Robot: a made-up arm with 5 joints. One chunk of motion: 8 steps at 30 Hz.
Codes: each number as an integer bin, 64 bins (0 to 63) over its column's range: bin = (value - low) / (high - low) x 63, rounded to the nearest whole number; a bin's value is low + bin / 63 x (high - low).
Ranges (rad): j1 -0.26..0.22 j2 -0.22..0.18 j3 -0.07..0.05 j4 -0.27..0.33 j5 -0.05..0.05
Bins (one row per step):
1: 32 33 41 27 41
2: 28 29 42 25 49
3: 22 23 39 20 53
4: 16 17 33 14 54
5: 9 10 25 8 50
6: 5 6 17 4 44
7: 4 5 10 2 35
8: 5 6 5 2 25
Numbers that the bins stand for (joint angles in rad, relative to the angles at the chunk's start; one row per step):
1: -0.0162 -0.0105 0.0081 -0.0129 0.0151
2: -0.0467 -0.0359 0.0100 -0.0319 0.0278
3: -0.0924 -0.0740 0.0043 -0.0795 0.0341
4: -0.1381 -0.1121 -0.0071 -0.1367 0.0357
5: -0.1914 -0.1565 -0.0224 -0.1938 0.0294
6: -0.2219 -0.1819 -0.0376 -0.2319 0.0198
7: -0.2295 -0.1883 -0.0510 -0.2510 0.0056
8: -0.2219 -0.1819 -0.0605 -0.2510 -0.0103

